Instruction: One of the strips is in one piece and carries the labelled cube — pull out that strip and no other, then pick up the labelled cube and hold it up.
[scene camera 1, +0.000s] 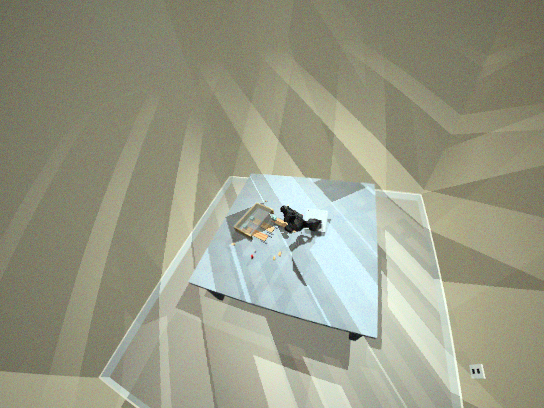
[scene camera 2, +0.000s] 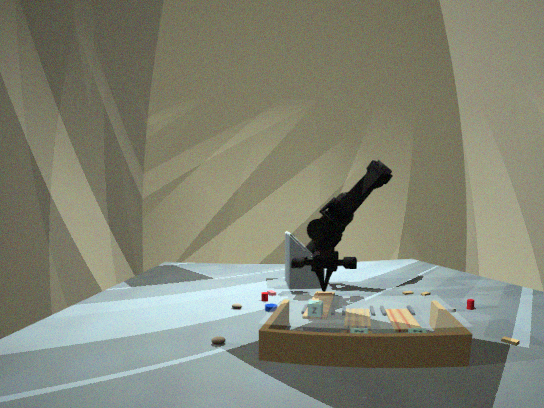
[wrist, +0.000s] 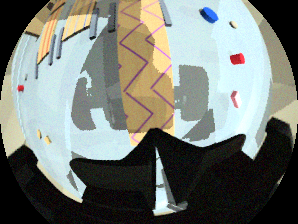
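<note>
Nothing is held by my gripper (scene camera 2: 324, 291), and it is shut. The wrist view shows me my gripper (wrist: 153, 131) too.
</note>
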